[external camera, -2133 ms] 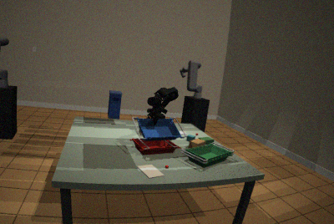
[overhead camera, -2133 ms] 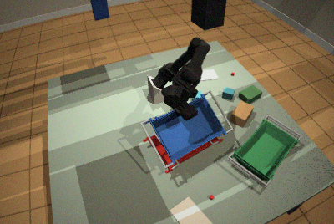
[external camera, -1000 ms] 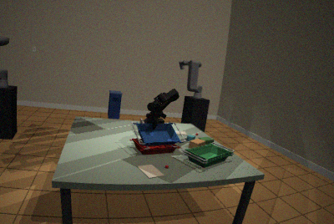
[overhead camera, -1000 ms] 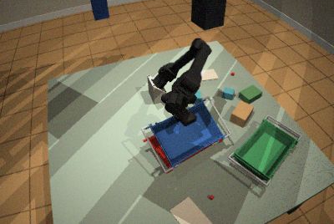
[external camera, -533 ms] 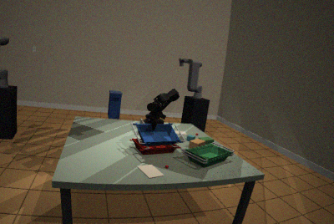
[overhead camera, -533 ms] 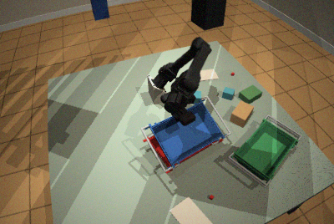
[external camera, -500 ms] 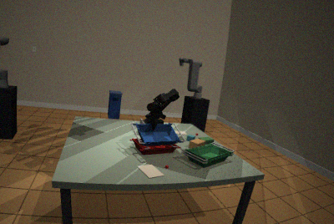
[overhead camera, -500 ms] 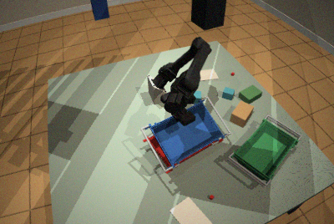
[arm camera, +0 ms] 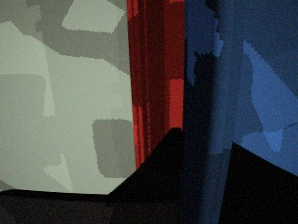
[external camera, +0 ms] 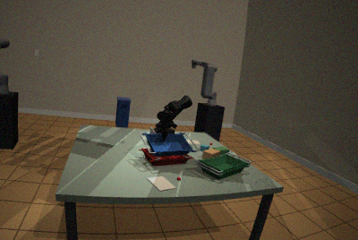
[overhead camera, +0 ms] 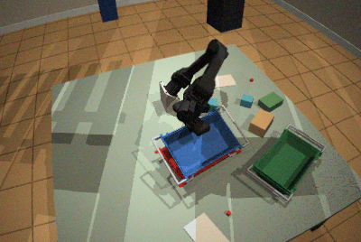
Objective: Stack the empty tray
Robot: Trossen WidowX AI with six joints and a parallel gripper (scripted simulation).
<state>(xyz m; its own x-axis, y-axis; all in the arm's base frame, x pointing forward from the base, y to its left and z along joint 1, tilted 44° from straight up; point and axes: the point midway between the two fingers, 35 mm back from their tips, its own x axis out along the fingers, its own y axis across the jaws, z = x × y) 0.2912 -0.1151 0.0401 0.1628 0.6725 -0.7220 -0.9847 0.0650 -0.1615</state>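
The blue tray lies 8 cm ahead of my gripper tip and 1 cm to the left of it. Also, from my gripper tip: green block (53 cm to the left, 11 cm below, 4 cm behind); orange block (38 cm to the left, 10 cm below, 6 cm ahead).
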